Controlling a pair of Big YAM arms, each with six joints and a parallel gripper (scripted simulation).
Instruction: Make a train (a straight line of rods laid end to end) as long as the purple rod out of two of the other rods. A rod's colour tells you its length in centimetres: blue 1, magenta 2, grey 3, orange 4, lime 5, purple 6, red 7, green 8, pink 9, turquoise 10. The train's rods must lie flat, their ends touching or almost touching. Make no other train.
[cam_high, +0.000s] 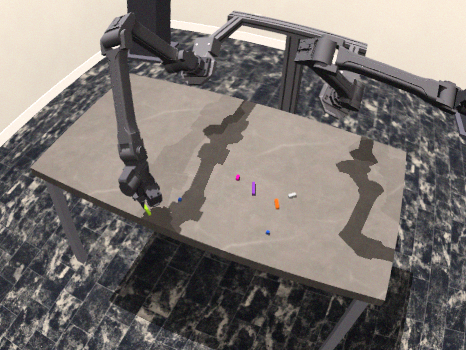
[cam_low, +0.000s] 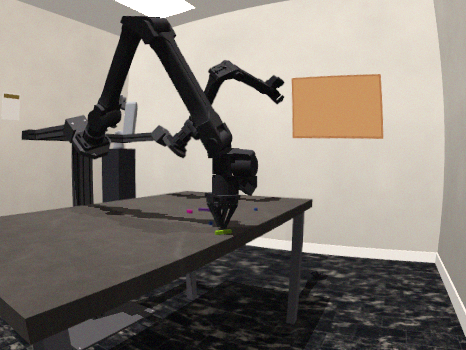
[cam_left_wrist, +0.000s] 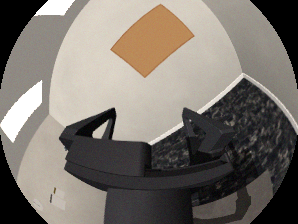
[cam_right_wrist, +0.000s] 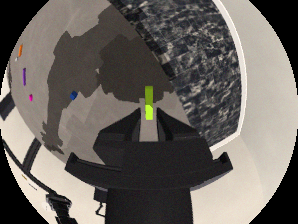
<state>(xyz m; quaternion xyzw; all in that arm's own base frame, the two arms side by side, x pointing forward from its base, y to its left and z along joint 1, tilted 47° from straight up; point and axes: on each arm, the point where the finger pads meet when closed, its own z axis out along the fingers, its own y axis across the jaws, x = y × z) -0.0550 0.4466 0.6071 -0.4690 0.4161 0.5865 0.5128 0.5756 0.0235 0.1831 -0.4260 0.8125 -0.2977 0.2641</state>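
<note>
Now: the lime rod 2 cm below my right hand. The rest, counted from my right hand: purple rod: 23 cm behind, 33 cm to the left, 2 cm below; orange rod: 19 cm behind, 43 cm to the left, 2 cm below; magenta rod: 27 cm behind, 26 cm to the left, 2 cm below.
</note>
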